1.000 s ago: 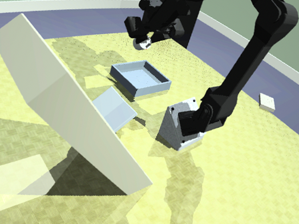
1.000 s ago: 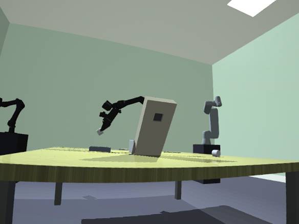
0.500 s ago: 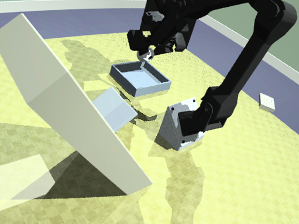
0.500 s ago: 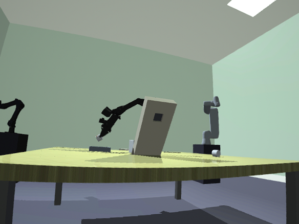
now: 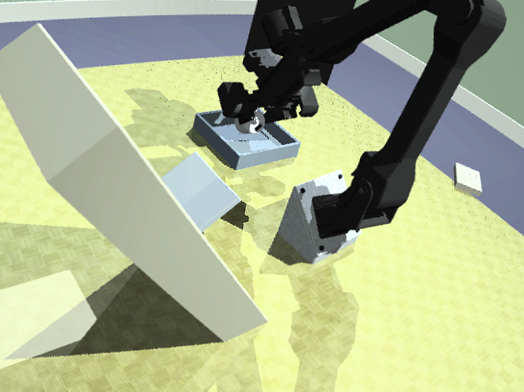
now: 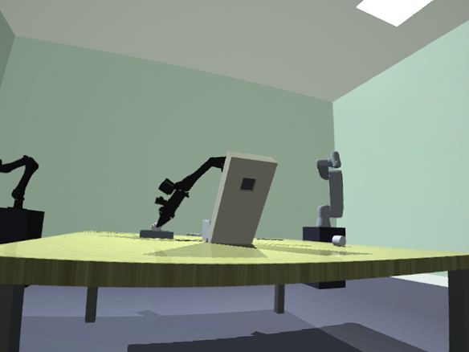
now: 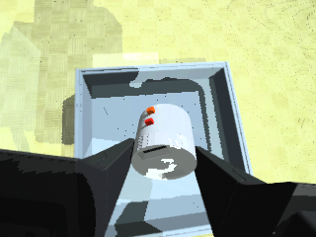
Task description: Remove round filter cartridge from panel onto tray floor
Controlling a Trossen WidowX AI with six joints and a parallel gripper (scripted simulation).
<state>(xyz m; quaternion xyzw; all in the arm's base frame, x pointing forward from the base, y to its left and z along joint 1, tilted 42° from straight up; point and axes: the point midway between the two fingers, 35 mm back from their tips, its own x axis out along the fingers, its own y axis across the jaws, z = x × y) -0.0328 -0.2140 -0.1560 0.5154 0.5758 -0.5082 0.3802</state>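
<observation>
Now: the round filter cartridge right at my gripper tip. From my gripper tip the other things lie so: cream service panel: 360 mm ahead, 300 mm to the left, 120 mm above; tray: 40 mm below, 10 mm to the right.
</observation>
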